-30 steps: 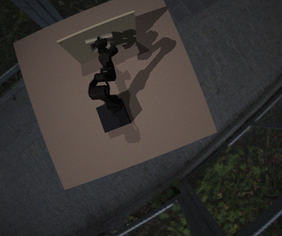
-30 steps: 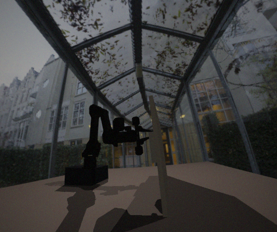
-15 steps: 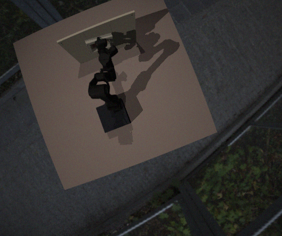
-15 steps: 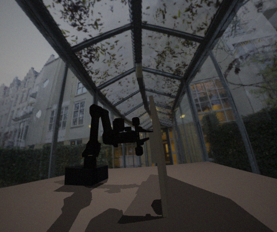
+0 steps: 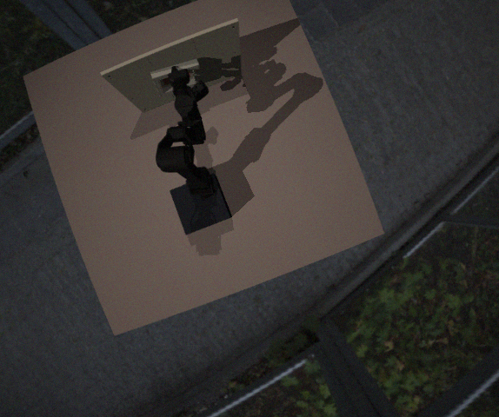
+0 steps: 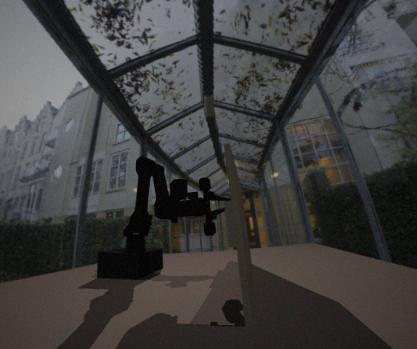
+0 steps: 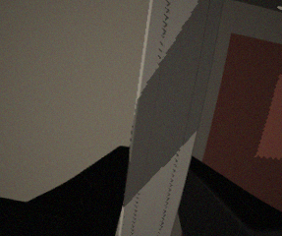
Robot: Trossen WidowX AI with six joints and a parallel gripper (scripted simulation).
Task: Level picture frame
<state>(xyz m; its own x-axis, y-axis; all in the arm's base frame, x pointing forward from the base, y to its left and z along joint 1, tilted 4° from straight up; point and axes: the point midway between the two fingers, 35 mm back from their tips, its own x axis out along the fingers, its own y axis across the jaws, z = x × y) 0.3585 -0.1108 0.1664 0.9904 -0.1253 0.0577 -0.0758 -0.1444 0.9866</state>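
Right now the picture frame is 5 cm below my gripper tip and 1 cm to the left of it. Round my gripper tip: wall panel: 7 cm below, 2 cm to the right, 1 cm ahead.
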